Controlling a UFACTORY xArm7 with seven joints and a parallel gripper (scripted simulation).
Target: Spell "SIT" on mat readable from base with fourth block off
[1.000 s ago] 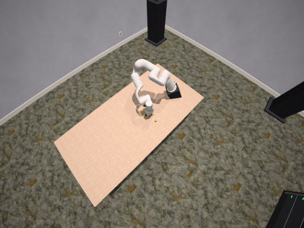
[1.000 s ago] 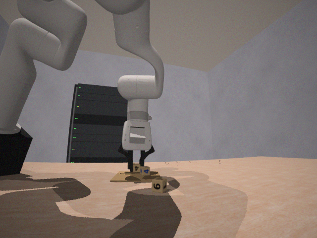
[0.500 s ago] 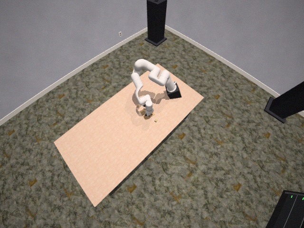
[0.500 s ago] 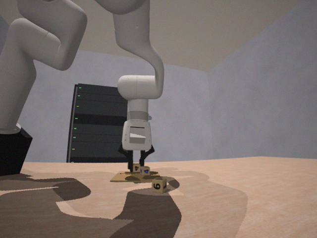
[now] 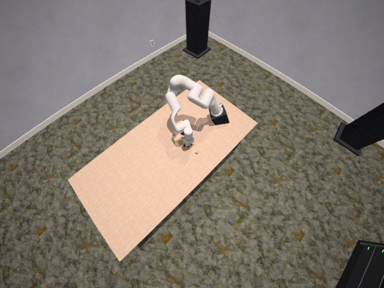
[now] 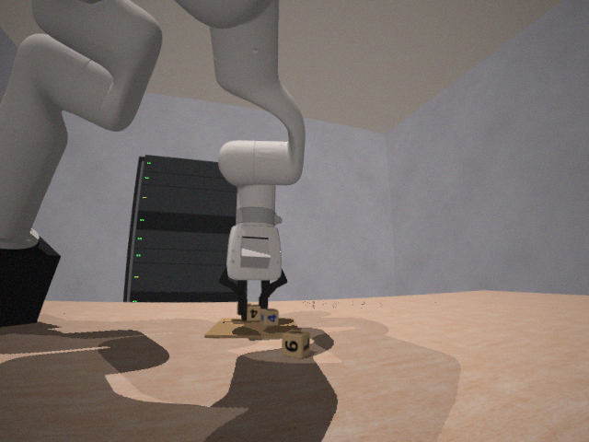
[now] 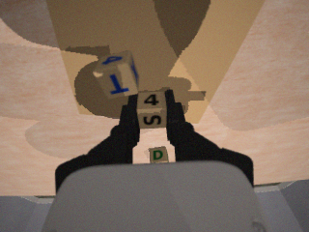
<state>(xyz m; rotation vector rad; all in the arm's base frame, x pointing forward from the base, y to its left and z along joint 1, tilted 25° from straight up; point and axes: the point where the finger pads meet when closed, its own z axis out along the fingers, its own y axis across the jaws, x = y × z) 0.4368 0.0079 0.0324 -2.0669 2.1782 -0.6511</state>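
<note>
My hand is 4 cm to the left of the tan mat and 3 cm above it. From my hand the other things lie so: wooden block: 1 cm ahead, 11 cm to the left, 2 cm below.
</note>
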